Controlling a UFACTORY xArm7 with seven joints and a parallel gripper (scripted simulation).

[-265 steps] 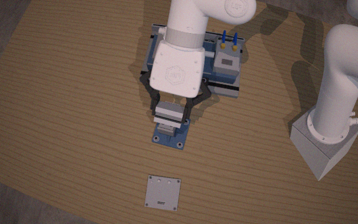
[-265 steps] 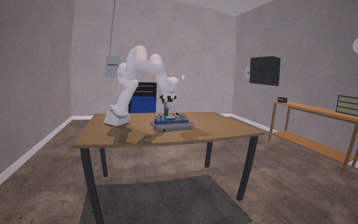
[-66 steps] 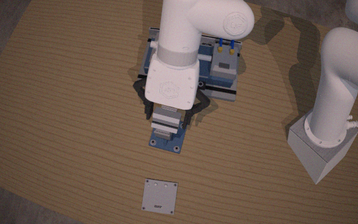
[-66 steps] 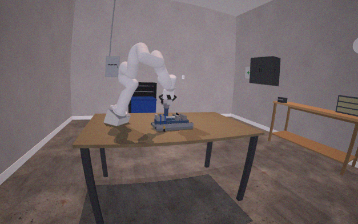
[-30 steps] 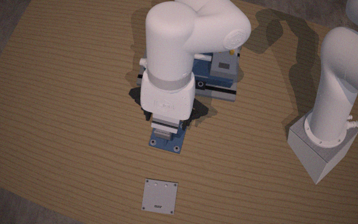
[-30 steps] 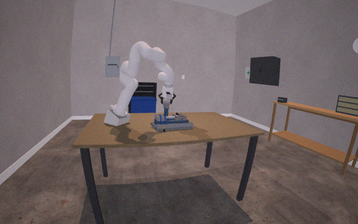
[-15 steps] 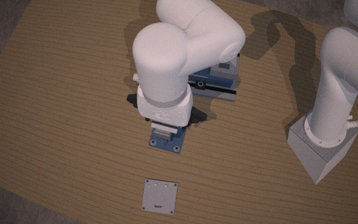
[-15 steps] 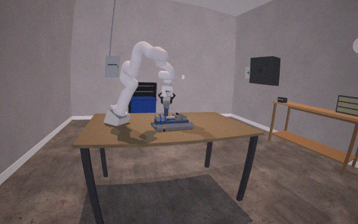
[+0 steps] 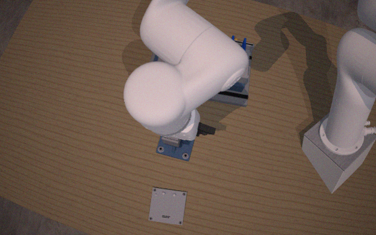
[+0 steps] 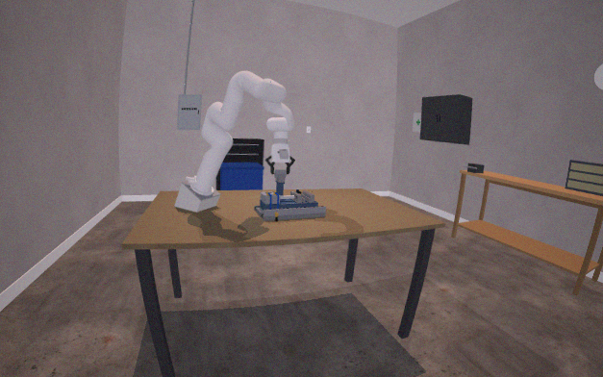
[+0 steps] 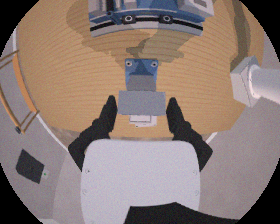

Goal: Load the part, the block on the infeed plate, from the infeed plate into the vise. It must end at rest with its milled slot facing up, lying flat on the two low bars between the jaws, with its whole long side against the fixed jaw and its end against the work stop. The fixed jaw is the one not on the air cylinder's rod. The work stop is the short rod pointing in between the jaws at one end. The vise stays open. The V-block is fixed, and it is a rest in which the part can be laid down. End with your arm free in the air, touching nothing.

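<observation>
The part is 1 cm below my hand. Round my hand: work stop post (16 cm to the right, 11 cm below, 2 cm ahead); then work stop (18 cm to the right, 8 cm below, 1 cm ahead); then moving jaw (22 cm to the right, 9 cm below, 3 cm behind).
</observation>
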